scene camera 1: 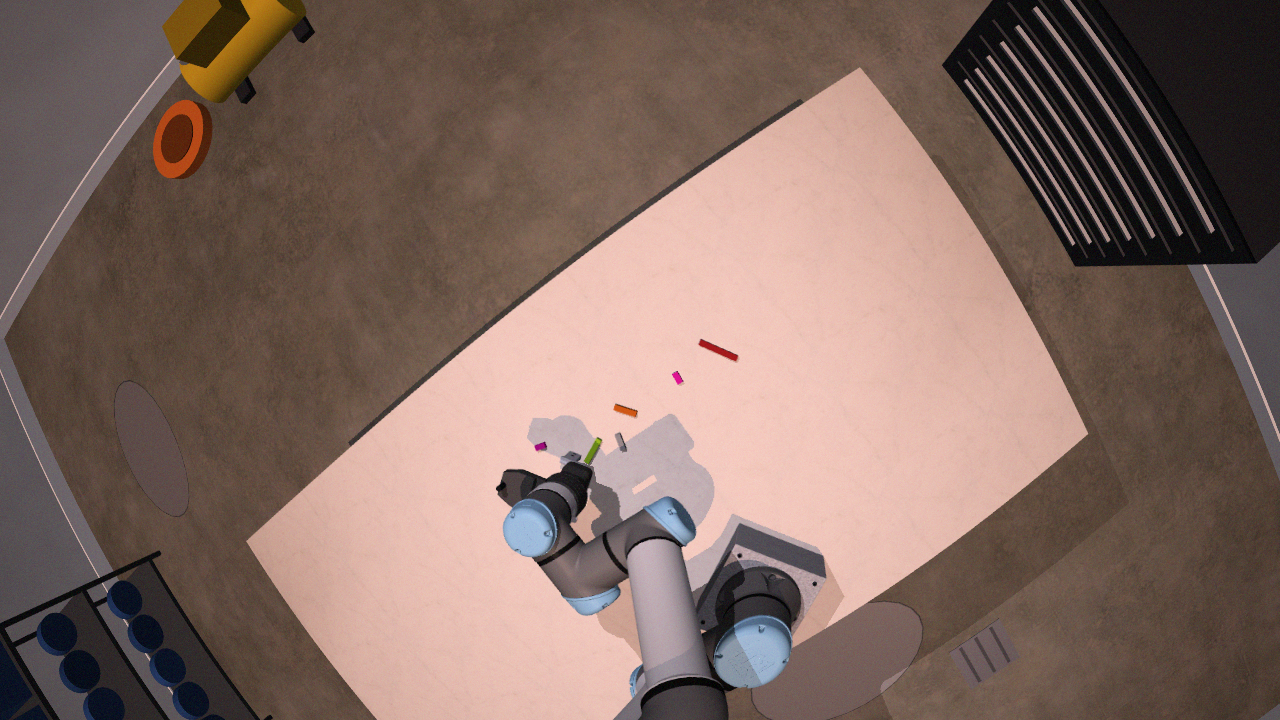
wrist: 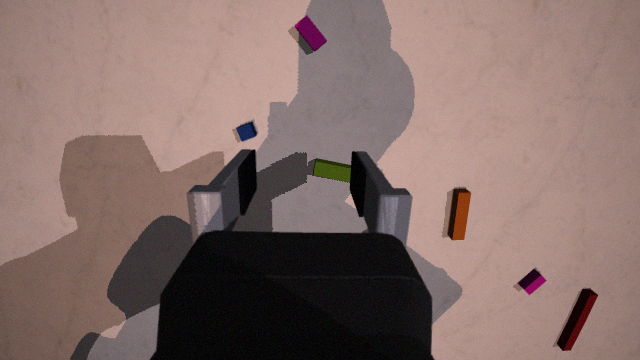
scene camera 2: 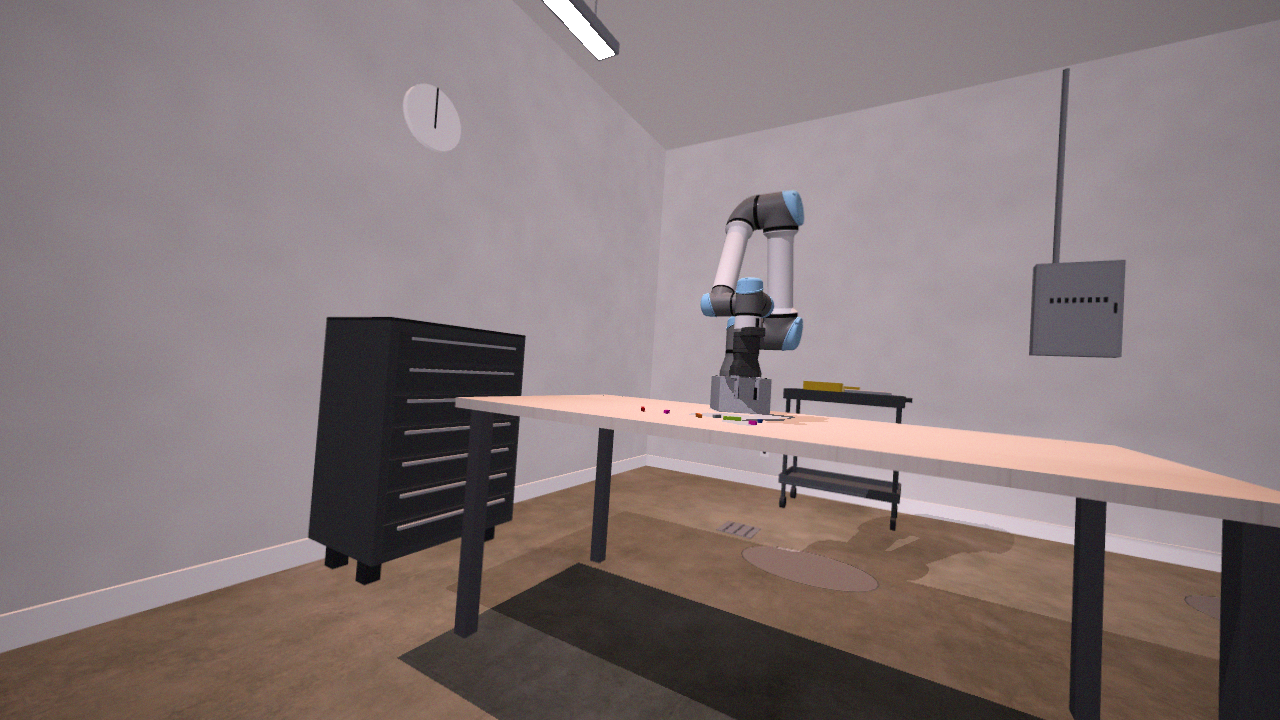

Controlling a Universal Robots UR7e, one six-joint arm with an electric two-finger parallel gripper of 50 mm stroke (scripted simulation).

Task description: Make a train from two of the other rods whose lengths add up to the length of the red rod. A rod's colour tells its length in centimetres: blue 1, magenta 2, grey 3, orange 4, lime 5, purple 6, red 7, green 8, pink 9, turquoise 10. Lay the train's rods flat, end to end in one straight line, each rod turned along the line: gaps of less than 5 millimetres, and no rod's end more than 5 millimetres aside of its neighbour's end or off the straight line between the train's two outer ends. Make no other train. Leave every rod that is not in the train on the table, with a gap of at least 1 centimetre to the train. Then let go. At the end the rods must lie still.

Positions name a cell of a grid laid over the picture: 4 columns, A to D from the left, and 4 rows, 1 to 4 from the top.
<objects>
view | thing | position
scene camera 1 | my gripper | B3
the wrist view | my gripper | B2
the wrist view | orange rod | C3
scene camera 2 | my gripper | C3
</objects>
